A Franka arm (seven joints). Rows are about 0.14 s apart.
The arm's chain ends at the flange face. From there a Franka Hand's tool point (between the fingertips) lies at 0.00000 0.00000 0.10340 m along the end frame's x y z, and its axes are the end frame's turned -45 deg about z.
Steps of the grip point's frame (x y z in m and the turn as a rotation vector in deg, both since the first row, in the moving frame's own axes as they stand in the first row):
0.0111 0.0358 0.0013 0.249 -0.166 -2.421
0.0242 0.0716 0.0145 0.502 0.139 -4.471
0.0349 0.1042 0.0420 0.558 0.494 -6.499
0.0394 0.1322 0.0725 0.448 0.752 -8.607
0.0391 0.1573 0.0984 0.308 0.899 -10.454
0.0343 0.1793 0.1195 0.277 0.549 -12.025
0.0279 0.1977 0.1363 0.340 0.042 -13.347
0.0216 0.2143 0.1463 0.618 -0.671 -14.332
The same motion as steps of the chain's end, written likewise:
0.0337 0.0176 0.0013 0.059 -0.293 -2.421
0.0682 0.0343 0.0145 0.453 -0.257 -4.471
0.0985 0.0503 0.0420 0.744 -0.045 -6.499
0.1211 0.0672 0.0725 0.849 0.215 -8.607
0.1383 0.0852 0.0984 0.853 0.418 -10.454
0.1508 0.1036 0.1195 0.584 0.192 -12.025
0.1600 0.1205 0.1363 0.270 -0.211 -13.347
0.1684 0.1360 0.1463 -0.037 -0.911 -14.332

